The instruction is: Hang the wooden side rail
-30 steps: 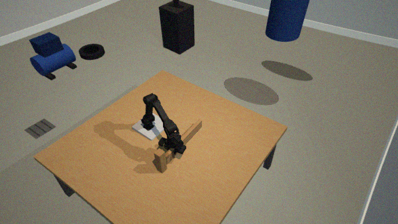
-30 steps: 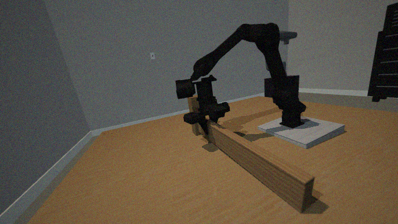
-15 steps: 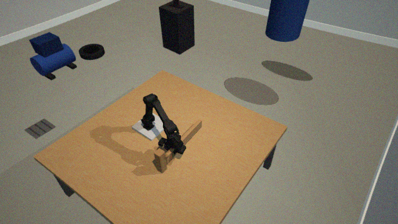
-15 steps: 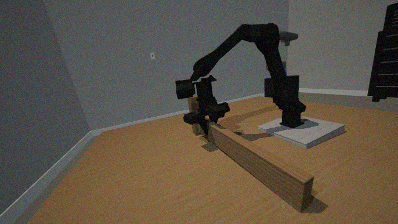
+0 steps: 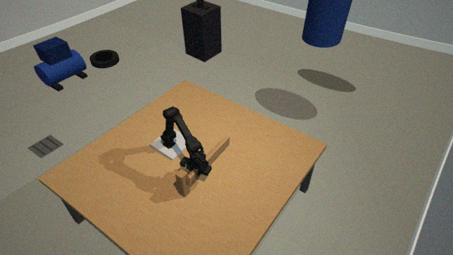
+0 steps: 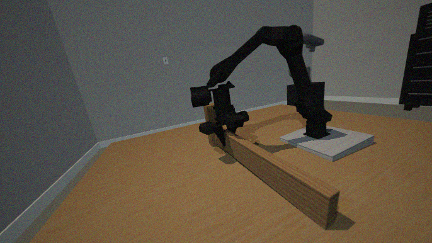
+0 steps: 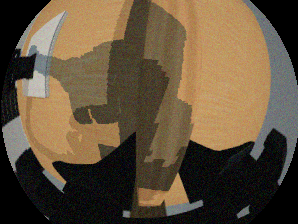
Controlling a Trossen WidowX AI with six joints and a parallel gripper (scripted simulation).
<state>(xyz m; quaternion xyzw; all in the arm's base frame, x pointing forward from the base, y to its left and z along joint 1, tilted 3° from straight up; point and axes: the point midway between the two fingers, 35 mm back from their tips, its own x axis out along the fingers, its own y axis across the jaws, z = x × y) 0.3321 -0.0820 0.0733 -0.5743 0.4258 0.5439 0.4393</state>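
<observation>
The wooden headboard post is 10 mm ahead of my gripper tip, 120 mm to the right of it and 40 mm above it.
</observation>
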